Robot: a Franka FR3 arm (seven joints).
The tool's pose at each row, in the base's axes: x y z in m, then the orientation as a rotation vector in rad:
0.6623 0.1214 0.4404 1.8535 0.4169 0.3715
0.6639 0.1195 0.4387 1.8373 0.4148 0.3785
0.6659 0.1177 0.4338 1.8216 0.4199 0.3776
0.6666 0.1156 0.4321 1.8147 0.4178 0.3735
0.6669 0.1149 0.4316 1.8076 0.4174 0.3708
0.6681 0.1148 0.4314 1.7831 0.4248 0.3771
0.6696 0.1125 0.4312 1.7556 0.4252 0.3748
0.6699 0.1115 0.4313 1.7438 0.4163 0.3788
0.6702 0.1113 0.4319 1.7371 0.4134 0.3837
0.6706 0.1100 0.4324 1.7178 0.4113 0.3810
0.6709 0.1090 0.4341 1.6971 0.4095 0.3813
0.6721 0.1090 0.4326 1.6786 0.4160 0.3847
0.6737 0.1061 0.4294 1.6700 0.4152 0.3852
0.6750 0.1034 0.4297 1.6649 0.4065 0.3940
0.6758 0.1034 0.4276 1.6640 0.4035 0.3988
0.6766 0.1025 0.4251 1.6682 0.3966 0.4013
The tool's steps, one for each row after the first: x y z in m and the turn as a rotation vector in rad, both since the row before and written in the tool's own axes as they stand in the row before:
0.0005 -0.0009 0.0028 -0.0164 0.0043 0.0009
0.0007 -0.0040 0.0039 -0.0137 0.0025 -0.0076
-0.0004 -0.0010 0.0026 -0.0069 -0.0037 -0.0025
-0.0001 -0.0003 0.0009 -0.0067 -0.0018 -0.0029
0.0010 -0.0001 0.0007 -0.0220 0.0090 -0.0075
0.0002 0.0005 0.0027 -0.0260 -0.0004 -0.0084
-0.0002 0.0003 0.0010 -0.0137 -0.0017 0.0049
0.0002 0.0006 0.0002 -0.0074 0.0020 0.0028
-0.0002 0.0008 0.0012 -0.0188 -0.0022 -0.0050
-0.0002 0.0019 0.0007 -0.0202 0.0001 -0.0038
0.0010 -0.0014 0.0008 -0.0163 0.0069 -0.0067
0.0000 -0.0027 0.0037 -0.0084 0.0003 -0.0014
-0.0002 0.0007 0.0029 -0.0076 0.0010 0.0092
0.0006 -0.0021 0.0006 -0.0019 0.0015 0.0044
0.0002 -0.0023 0.0015 0.0021 -0.0026 0.0067

